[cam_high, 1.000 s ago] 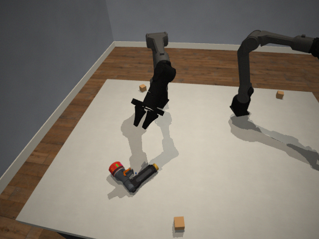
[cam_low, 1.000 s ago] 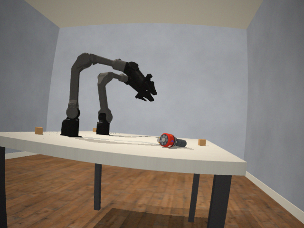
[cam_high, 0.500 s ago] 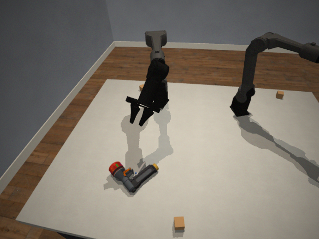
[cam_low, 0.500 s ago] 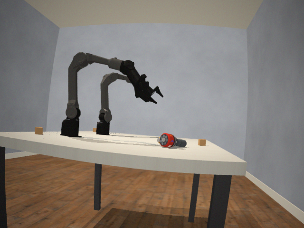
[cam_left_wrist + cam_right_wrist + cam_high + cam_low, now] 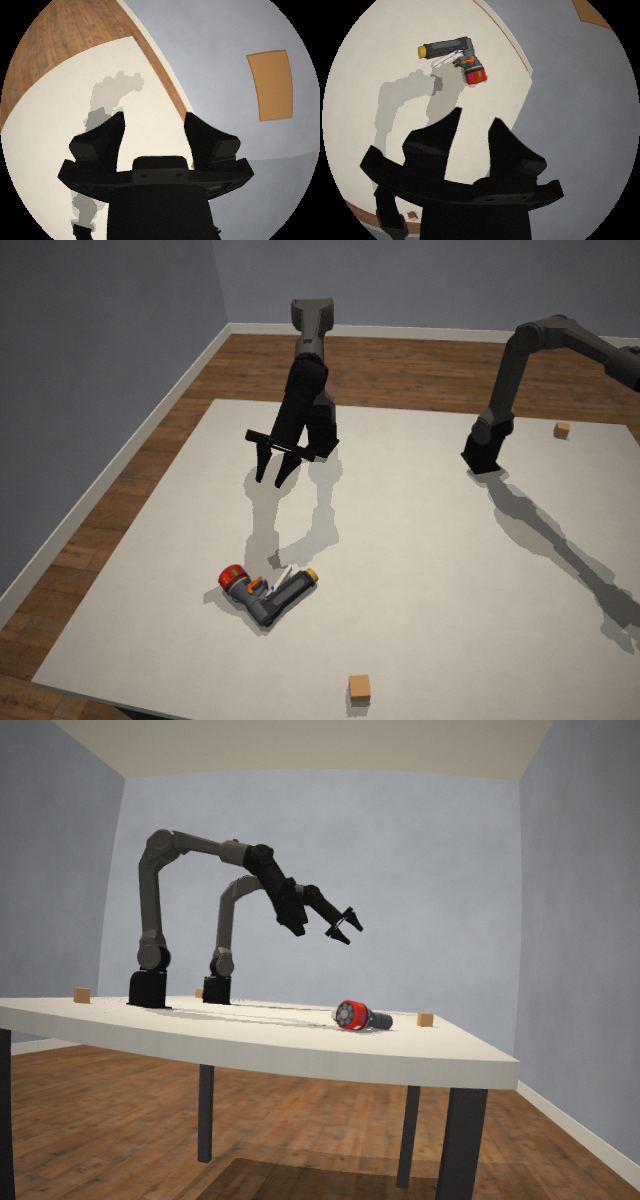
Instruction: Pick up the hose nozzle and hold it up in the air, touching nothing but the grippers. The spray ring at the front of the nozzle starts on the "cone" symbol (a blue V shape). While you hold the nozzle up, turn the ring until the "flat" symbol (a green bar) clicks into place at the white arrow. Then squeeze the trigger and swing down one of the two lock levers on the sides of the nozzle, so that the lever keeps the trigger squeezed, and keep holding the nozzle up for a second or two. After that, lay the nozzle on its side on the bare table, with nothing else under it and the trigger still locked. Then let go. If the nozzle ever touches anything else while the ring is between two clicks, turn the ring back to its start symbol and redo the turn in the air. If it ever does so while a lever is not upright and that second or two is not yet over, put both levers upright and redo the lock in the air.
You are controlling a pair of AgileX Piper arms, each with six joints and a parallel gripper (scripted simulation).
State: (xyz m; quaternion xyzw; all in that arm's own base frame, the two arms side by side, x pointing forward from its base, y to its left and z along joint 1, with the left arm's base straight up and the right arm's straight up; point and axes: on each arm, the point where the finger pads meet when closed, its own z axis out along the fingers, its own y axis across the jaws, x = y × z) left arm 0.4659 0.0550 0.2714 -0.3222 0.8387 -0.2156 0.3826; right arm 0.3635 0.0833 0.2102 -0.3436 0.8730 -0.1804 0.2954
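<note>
The white trigger bar lies 690 mm to the right of my left hand, 250 mm below it and 80 mm ahead of it. Round my left hand: red spray ring: 790 mm to the right, 240 mm below, 90 mm ahead.
</note>
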